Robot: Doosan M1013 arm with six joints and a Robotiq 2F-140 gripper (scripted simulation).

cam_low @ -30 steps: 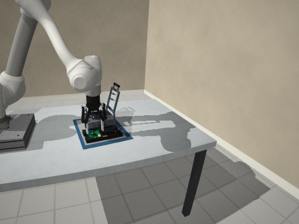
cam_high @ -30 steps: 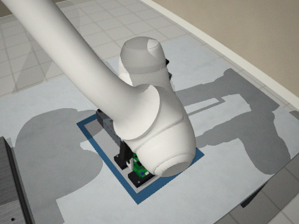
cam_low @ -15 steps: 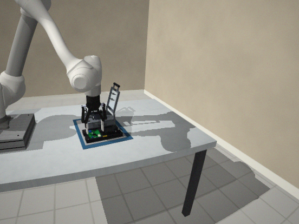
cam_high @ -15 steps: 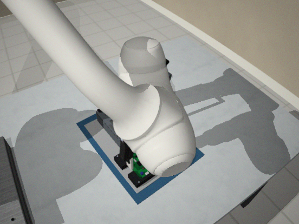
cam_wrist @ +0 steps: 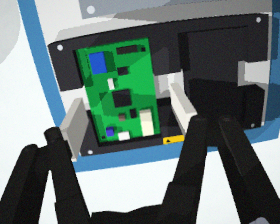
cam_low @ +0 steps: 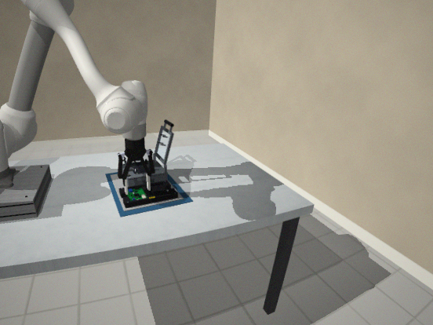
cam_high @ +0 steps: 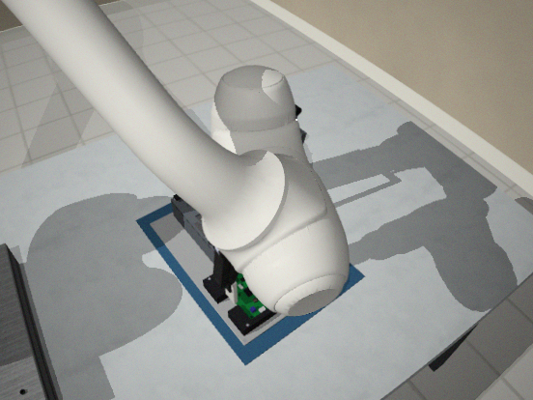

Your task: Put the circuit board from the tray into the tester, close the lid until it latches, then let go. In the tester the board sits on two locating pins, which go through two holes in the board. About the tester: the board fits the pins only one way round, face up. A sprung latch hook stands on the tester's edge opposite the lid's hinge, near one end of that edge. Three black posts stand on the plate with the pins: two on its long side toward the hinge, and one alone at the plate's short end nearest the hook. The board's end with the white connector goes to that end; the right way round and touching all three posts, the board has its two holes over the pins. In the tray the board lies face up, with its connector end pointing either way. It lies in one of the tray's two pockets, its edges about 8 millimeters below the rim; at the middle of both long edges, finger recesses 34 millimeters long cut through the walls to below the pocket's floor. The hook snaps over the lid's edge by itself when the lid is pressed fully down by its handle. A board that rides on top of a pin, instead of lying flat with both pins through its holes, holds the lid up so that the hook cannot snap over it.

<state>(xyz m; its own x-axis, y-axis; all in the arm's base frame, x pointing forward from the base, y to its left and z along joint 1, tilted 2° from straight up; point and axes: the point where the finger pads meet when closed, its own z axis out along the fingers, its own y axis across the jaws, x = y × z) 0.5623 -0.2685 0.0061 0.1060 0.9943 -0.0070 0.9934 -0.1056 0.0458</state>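
Now: the green circuit board 10 mm behind my hand and 40 mm below it. The rest, counted from my hand: latch hook: 20 mm ahead, 230 mm to the left, 30 mm above; then tester lid: 190 mm ahead, 150 mm to the left, 120 mm above.
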